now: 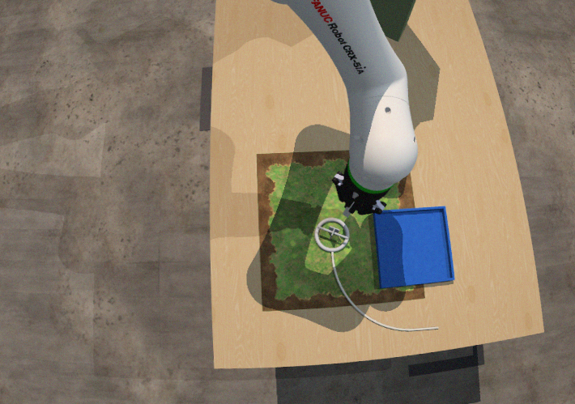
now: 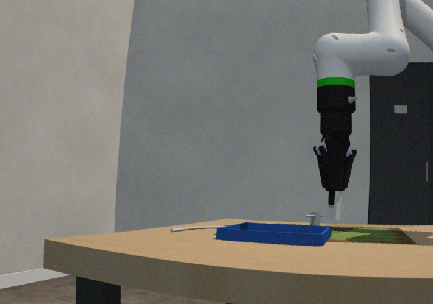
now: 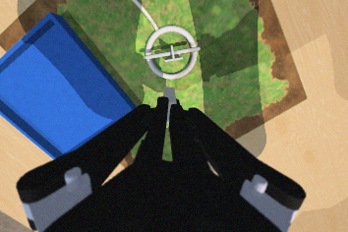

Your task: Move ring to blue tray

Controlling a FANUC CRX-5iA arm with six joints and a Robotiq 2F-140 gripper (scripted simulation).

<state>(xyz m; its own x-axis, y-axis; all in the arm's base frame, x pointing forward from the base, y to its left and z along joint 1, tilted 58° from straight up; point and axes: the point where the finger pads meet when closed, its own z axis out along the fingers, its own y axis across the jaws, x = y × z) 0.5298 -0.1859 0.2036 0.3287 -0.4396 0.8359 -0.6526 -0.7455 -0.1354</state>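
My gripper is now 8 cm above the green mat, 3 cm to the left of it and 2 cm short of it. Also, from my hand: grey stake: 6 cm to the right, 4 cm below, 3 cm ahead; then blue tray: 15 cm ahead, 11 cm to the left, 6 cm below; then ring: 6 cm to the right, 6 cm below, 3 cm ahead.
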